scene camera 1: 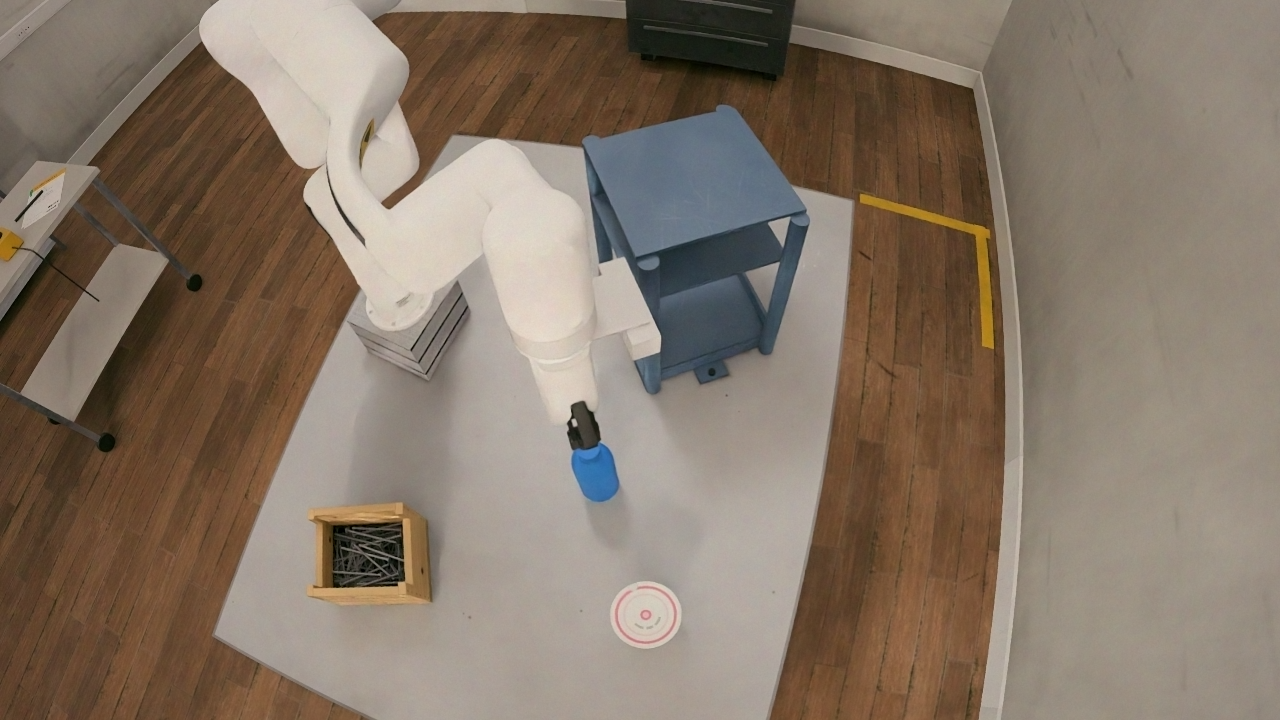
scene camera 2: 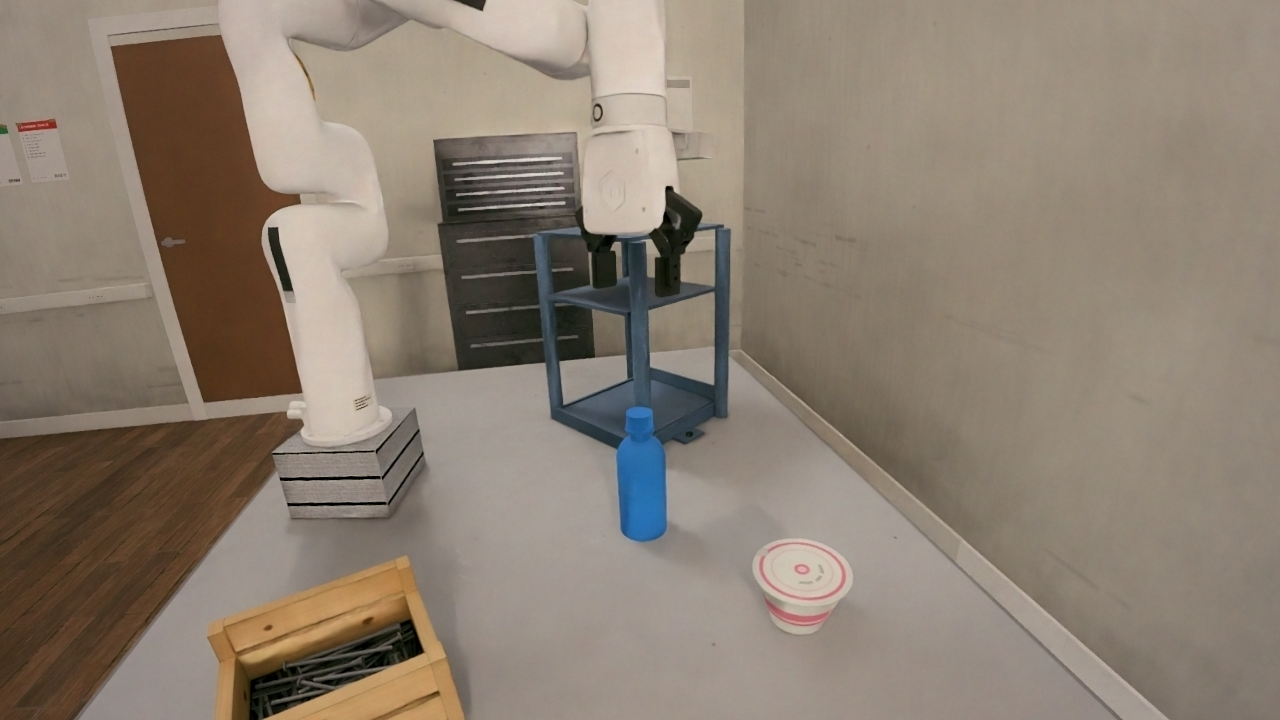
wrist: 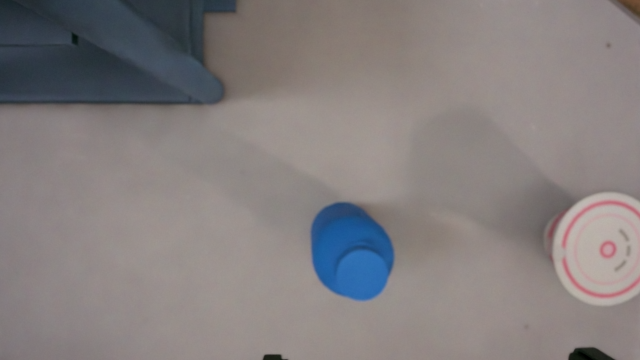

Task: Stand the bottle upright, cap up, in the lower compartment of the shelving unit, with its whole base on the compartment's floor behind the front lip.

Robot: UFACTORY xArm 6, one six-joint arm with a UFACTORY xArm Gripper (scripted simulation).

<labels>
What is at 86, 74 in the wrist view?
A blue shelving unit.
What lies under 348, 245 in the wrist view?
A blue bottle.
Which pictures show the blue bottle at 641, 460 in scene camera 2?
Scene camera 1, scene camera 2 and the wrist view: all of them.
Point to a blue bottle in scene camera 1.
598, 479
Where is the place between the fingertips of my gripper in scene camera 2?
634, 291
</labels>
